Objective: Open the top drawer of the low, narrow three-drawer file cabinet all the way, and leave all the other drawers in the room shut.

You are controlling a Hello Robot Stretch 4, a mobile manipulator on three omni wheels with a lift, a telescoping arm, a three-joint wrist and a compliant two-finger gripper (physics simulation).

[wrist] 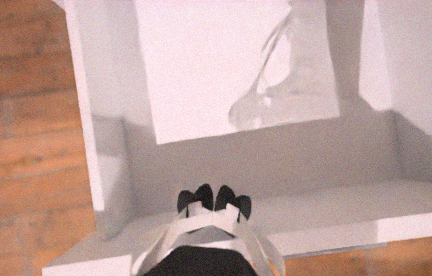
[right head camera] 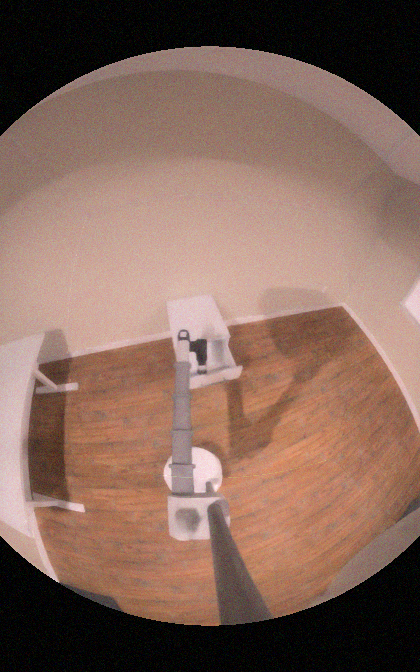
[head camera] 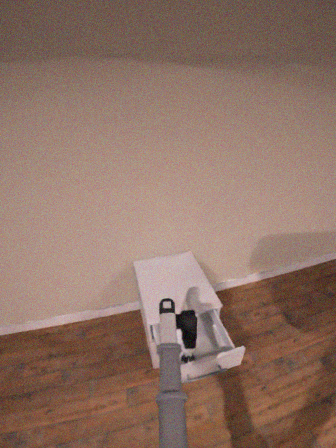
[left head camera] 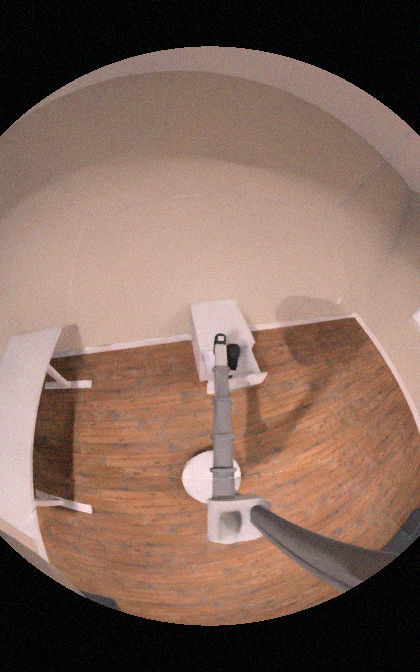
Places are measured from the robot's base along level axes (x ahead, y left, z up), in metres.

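Pixels of known places: gripper, fingertip midpoint: [wrist: 214, 200] [head camera: 188, 360]; robot's base, link origin: [left head camera: 210, 475].
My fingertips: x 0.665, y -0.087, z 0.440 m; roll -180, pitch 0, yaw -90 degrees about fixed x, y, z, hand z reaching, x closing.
Note:
Ahead of a thing's pixels: the offset from my fingertips to its top centre. "pt": to the spot under its first point. Level surfaces: height alone.
The low white file cabinet @(pt dx +0.525, dy +0.108, dz +0.053 m) [head camera: 162, 277] [left head camera: 215, 317] [right head camera: 192, 310] stands against the wall. Its top drawer [head camera: 232, 357] [left head camera: 245, 382] [right head camera: 220, 376] [wrist: 200, 75] is pulled well out; whether it is at its full travel I cannot tell. A bar handle @(pt dx -0.050, dy -0.131, dz -0.034 m) [wrist: 335, 250] shows outside the drawer front in the wrist view. My gripper [head camera: 188, 358] [left head camera: 230, 376] [right head camera: 201, 371] [wrist: 214, 200] is shut on nothing, its dark fingertips close together, over the drawer's inside just behind its front panel. Contact with the panel is unclear. The cabinet's lower drawer fronts are hidden.
A white table @(dz +0.254 m) [left head camera: 22, 400] [right head camera: 12, 400] with splayed legs stands at the left. A round white disc [left head camera: 195, 477] [right head camera: 207, 465] lies below my arm. The wall [head camera: 165, 175] runs behind the cabinet. Part of a white object [left head camera: 417, 318] [right head camera: 414, 302] shows at the right edge.

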